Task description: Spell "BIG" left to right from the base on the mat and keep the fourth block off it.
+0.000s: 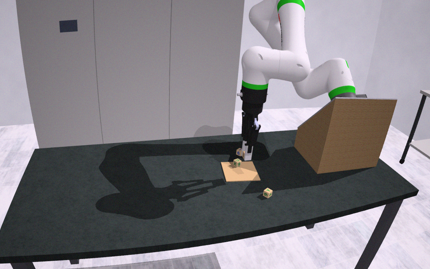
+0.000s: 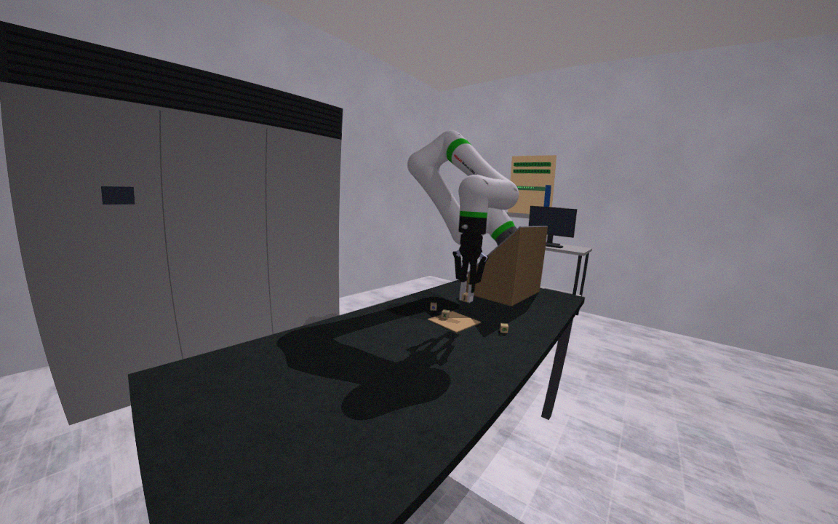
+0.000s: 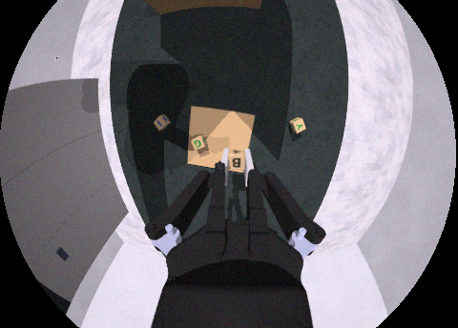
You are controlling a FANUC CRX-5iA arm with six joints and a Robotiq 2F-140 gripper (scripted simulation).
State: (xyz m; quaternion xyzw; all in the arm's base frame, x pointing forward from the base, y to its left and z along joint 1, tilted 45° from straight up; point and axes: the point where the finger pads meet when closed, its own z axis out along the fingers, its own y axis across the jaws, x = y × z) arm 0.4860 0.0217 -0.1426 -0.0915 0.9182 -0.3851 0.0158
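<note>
Right now my hand is 10 mm short of the tan mat, 40 mm to the left of it and 120 mm above it.
</note>
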